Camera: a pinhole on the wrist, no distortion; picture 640 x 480 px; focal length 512.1 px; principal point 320.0 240.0 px. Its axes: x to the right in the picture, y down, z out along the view. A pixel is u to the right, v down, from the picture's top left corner.
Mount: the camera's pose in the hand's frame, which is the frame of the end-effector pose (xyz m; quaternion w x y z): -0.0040 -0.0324 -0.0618 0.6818 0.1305 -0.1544 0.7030
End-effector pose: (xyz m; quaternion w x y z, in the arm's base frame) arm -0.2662 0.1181 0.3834 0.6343 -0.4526 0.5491 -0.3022
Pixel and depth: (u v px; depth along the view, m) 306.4 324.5 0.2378
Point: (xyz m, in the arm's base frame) -0.1137 0.1443 0.5229
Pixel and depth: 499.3 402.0 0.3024
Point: -0.0374 0.2547 0.4788
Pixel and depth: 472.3 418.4 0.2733
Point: -0.0710 0.2395 0.4884
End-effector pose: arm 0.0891 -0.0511 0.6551 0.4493 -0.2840 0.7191 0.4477
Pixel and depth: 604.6 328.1 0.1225
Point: 0.1478 0.0098 0.6606
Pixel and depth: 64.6 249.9 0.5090
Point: 0.5952 0.0190 0.4306
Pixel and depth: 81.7 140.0 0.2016
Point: 0.2690 -0.0587 0.5313
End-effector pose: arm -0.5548 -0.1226 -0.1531 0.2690 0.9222 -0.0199 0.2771
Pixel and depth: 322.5 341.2 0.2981
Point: -0.4817 -0.1089 -0.4105
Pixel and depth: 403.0 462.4 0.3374
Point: -0.5373 -0.1731 -0.4801
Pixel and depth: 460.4 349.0 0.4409
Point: -0.4394 -0.2482 -0.5316
